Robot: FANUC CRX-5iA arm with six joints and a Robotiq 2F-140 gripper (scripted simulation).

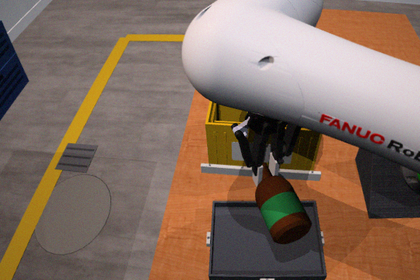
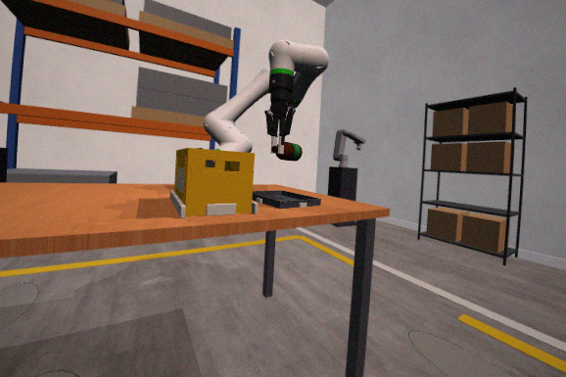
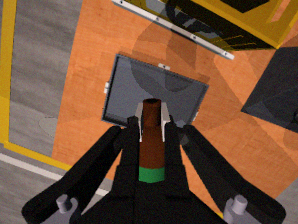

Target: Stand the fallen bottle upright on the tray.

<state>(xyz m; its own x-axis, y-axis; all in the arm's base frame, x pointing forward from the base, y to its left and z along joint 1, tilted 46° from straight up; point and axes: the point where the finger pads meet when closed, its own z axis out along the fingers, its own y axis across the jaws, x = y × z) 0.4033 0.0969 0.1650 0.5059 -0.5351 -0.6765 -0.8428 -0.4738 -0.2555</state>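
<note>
Right now the bottle is 3 cm behind my hand, 5 cm to the left of it and 2 cm below it. Round my hand: yellow crate 3 cm ahead, 25 cm to the right, 14 cm below; then tray 2 cm behind, 4 cm to the left, 21 cm below.
</note>
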